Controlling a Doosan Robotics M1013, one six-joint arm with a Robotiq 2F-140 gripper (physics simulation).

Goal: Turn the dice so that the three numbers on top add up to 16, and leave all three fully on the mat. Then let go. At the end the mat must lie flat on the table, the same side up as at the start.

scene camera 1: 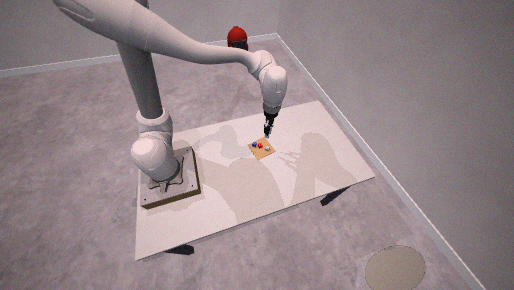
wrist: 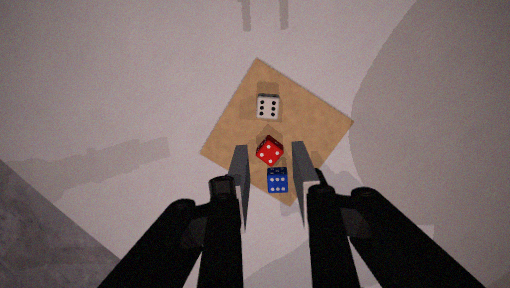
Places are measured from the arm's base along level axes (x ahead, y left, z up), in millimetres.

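Pixels of known places: gripper, between the fingertips: [scene camera 1: 267,135] [wrist: 270,161]; arm's base, origin of its link: [scene camera 1: 167,171].
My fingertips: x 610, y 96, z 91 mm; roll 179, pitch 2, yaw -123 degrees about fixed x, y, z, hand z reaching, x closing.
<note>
For each thing: its top centre in the pictures, then the offset to it from my fingertips. Level surfaces: height alone.
- tan mat, centre of its top: [wrist: 274,138] [scene camera 1: 261,147] 164 mm down, 29 mm back, 19 mm left
- white die, centre of its top: [wrist: 267,108] [scene camera 1: 267,147] 139 mm down, 10 mm ahead, 0 mm left
- red die, centre of its top: [wrist: 269,154] [scene camera 1: 260,144] 139 mm down, 35 mm back, 31 mm left
- blue die, centre of its top: [wrist: 277,184] [scene camera 1: 254,143] 139 mm down, 72 mm back, 46 mm left
- white table, height of its surface: 169 mm down
The tan mat [scene camera 1: 261,154] [wrist: 312,110] lies flat on the table, with three dice apart from each other's places on it. The white die [scene camera 1: 267,148] [wrist: 268,107] shows six on top. The red die [scene camera 1: 260,145] [wrist: 270,151] shows four and sits turned, in the middle. The blue die [scene camera 1: 254,144] [wrist: 277,182] shows six, close to the red one, near a mat corner. All three rest within the mat's edges. My gripper [scene camera 1: 267,136] [wrist: 270,161] is open and empty, raised above the mat; in the wrist view its fingers appear either side of the red and blue dice.
The white table [scene camera 1: 210,220] carries the arm's base plate [scene camera 1: 172,195] at its left end. A red object [scene camera 1: 237,36] stands on the floor behind the table. A round beige disc [scene camera 1: 395,267] lies on the floor at the lower right. Arm shadows cross the table.
</note>
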